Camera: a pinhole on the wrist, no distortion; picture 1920 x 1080 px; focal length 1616.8 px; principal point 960.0 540.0 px. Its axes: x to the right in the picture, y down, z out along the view. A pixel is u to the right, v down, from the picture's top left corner.
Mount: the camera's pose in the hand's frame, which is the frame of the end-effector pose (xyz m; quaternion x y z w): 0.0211 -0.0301 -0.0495 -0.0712 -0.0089 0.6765 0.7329
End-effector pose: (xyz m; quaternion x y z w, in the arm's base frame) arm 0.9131 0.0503 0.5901 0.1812 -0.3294 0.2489 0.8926
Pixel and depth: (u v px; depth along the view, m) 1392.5 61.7 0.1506
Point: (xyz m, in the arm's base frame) 0.8855 0.0344 0.7015
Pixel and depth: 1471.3 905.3 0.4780
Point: 0.5351 -0.0451 0.8183
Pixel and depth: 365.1 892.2 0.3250
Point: 0.7784 -0.2060 0.7042
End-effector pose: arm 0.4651 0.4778 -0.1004 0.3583 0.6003 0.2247 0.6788
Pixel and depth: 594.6 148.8 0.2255
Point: 0.6452 0.4307 -0.1748
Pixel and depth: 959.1 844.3 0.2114
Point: 0.6081 0.4088 -0.0757
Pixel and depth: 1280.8 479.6 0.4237
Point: 0.8320 0.4556 -0.0215
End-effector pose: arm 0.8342 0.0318 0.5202 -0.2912 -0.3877 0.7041 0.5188
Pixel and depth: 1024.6 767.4 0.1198
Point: 0.7890 0.0097 0.5667
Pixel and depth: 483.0 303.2 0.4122
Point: 0.5808 -0.0165 0.8185
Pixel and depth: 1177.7 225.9 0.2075
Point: 0.6868 0.0299 0.5920
